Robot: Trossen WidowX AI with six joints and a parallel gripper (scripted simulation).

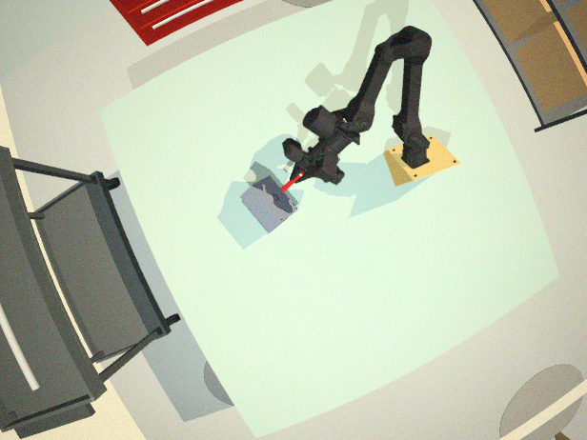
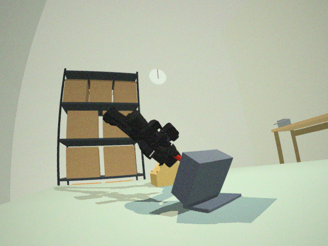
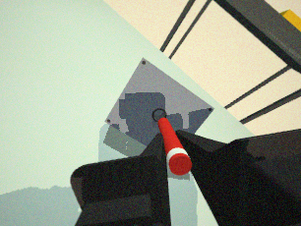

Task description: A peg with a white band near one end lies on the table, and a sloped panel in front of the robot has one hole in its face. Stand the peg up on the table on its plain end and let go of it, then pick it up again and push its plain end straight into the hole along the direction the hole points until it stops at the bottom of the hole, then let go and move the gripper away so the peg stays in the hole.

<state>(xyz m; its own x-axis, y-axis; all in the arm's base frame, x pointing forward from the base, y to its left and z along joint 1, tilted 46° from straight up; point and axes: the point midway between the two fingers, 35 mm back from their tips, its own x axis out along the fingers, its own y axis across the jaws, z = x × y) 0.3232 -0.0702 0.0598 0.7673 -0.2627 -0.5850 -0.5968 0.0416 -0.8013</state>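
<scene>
My gripper tip is now 80 mm short of the grey sloped panel, 60 mm above it and 20 mm to the right of it. Round my gripper tip: red peg (10 mm behind, 10 mm above).
</scene>
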